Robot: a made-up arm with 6 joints.
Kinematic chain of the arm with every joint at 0, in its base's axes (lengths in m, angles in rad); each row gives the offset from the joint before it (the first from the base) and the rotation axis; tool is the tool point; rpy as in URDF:
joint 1: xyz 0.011 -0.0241 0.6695 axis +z
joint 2: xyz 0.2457 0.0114 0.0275 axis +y
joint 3: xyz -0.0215 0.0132 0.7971 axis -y
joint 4: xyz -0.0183 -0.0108 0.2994 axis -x
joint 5: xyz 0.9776 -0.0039 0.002 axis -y
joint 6: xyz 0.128 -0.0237 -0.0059 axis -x
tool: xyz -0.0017 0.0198 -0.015 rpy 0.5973 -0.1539 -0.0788
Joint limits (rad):
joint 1: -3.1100..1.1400
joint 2: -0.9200..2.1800
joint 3: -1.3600..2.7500
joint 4: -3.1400..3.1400
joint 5: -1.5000..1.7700
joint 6: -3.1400..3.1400
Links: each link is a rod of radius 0.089 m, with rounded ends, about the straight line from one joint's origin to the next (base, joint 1, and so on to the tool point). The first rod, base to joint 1, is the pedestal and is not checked.
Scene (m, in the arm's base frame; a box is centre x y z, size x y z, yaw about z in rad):
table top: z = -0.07
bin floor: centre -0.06 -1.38 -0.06 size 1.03 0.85 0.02 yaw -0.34
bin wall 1: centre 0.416 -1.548 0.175 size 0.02 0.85 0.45 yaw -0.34
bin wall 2: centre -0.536 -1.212 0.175 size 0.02 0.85 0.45 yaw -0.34
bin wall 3: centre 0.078 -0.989 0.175 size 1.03 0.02 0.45 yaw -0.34
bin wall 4: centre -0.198 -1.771 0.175 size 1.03 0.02 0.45 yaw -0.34
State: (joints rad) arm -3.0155 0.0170 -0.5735 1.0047 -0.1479 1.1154
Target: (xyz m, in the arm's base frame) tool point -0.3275 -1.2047 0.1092
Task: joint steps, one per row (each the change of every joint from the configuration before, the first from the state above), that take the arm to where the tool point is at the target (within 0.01 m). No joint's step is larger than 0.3 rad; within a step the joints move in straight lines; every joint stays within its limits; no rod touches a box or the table.
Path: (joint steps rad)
1: 0.2983 0.0463 -0.0563 0.0003 0.0205 -0.0034
2: 0.2984 0.0464 -0.0562 0.0002 0.0206 -0.0033
3: 0.2983 0.0463 -0.0563 0.0003 0.0205 -0.0034
4: 0.2984 0.0463 -0.0563 0.0003 0.0205 -0.0034
5: -0.0023 0.2464 0.0679 0.0083 0.0255 0.0043
6: -0.0022 0.2463 0.0678 0.0082 0.0254 0.0042
7: -0.0023 0.2463 0.0679 0.0083 0.0255 0.0042

